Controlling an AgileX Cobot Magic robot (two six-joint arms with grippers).
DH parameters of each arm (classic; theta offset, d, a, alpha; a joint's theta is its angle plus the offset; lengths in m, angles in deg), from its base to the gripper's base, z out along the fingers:
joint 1: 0 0.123 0 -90
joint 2: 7.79 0 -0.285 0
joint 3: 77.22 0 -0.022 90
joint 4: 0 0.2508 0 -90
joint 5: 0 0 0.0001 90
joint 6: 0 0.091 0 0
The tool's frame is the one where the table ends.
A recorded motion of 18 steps. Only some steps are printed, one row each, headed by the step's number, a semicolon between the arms.
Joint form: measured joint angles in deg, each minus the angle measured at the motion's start. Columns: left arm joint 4, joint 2, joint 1, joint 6, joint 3, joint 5; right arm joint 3, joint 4, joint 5, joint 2, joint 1, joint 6.
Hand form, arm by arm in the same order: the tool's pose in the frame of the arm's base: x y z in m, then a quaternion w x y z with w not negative. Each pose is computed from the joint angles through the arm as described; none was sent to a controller.
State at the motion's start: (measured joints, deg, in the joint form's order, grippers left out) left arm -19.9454 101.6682 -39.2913 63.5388 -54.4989 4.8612; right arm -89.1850 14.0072 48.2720 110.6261 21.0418 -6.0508
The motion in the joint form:
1: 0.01 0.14 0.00 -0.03 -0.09 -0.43; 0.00 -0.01 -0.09 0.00 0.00 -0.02
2: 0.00 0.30 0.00 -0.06 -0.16 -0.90; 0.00 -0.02 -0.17 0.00 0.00 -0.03
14: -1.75 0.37 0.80 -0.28 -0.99 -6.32; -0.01 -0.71 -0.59 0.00 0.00 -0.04
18: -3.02 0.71 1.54 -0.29 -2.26 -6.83; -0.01 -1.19 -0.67 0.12 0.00 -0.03
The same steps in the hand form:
1: 0.2761 -0.2291 0.1733 0.37157 0.61835 0.69252 0.00183; 0.3878 0.1668 0.2434 0.20221 -0.16931 0.95526 0.13391
2: 0.2770 -0.2295 0.1731 0.37437 0.61693 0.69226 0.00307; 0.3879 0.1668 0.2434 0.20291 -0.16933 0.95511 0.13387
14: 0.2888 -0.2286 0.1824 0.42073 0.58189 0.69580 0.01558; 0.3888 0.1662 0.2436 0.20738 -0.17186 0.95437 0.12897
18: 0.2963 -0.2279 0.1868 0.43171 0.56561 0.70248 0.01563; 0.3893 0.1658 0.2426 0.20763 -0.17373 0.95447 0.12526

